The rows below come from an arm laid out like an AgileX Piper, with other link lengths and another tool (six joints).
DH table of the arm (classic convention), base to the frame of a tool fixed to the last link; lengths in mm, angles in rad. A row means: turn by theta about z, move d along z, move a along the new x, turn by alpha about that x. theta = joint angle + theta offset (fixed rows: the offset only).
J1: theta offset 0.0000; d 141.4; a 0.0; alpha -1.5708
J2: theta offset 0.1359; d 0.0; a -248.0; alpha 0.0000
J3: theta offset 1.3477; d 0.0; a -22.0; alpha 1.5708
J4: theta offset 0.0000; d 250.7; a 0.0; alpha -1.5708
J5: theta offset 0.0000; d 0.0; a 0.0; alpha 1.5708
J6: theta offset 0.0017; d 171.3; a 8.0; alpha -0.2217
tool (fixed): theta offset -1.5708; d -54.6; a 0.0; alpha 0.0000
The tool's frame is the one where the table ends.
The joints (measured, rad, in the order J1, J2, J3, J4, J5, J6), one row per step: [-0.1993 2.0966 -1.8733 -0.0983 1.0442 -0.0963]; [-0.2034 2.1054 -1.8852 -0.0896 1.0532 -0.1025]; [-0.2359 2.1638 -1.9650 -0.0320 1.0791 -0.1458]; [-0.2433 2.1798 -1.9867 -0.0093 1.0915 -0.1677]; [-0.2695 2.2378 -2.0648 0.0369 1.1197 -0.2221]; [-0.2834 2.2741 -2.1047 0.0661 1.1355 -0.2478]
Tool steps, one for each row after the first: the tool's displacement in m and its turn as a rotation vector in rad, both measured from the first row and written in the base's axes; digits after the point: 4 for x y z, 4 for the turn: [0.0008 -0.0012 -0.0010 0.0073 0.0050 -0.0004]; [0.0091 -0.0121 -0.0059 0.0486 0.0027 -0.0013]; [0.0111 -0.0137 -0.0077 0.0643 0.0064 0.0089]; [0.0187 -0.0234 -0.0132 0.0917 0.0075 0.0295]; [0.0225 -0.0280 -0.0195 0.1141 0.0126 0.0378]
